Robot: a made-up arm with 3 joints. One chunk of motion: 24 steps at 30 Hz.
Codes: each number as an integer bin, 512 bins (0 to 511) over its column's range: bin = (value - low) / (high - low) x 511, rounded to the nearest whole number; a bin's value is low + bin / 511 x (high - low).
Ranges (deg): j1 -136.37..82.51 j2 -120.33..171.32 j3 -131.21..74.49
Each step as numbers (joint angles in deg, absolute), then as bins.
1 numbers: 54.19 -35.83 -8.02
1 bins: 445 148 306
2 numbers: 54.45 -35.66 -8.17
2 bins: 445 148 306
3 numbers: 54.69 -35.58 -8.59
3 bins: 446 148 305
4 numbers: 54.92 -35.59 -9.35
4 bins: 447 148 303
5 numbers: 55.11 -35.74 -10.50
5 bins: 447 148 300
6 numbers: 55.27 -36.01 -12.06
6 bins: 447 148 296
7 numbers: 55.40 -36.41 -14.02
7 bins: 448 147 291
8 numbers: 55.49 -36.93 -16.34
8 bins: 448 146 285
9 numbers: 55.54 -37.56 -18.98
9 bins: 448 145 279
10 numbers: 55.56 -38.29 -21.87
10 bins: 448 144 272
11 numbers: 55.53 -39.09 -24.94
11 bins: 448 142 264
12 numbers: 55.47 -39.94 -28.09
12 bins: 448 141 256
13 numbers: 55.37 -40.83 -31.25
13 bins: 448 139 248
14 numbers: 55.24 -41.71 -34.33
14 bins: 447 138 241
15 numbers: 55.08 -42.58 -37.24
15 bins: 447 136 233
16 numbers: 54.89 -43.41 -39.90
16 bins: 447 135 227
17 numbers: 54.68 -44.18 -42.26
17 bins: 446 133 221
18 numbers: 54.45 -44.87 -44.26
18 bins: 445 132 216
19 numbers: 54.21 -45.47 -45.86
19 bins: 445 131 212
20 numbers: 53.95 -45.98 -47.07
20 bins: 444 130 209
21 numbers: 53.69 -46.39 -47.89
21 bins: 444 130 207
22 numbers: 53.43 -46.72 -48.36
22 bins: 443 129 206
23 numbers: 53.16 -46.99 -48.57
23 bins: 442 128 205
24 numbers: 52.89 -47.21 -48.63
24 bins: 442 128 205
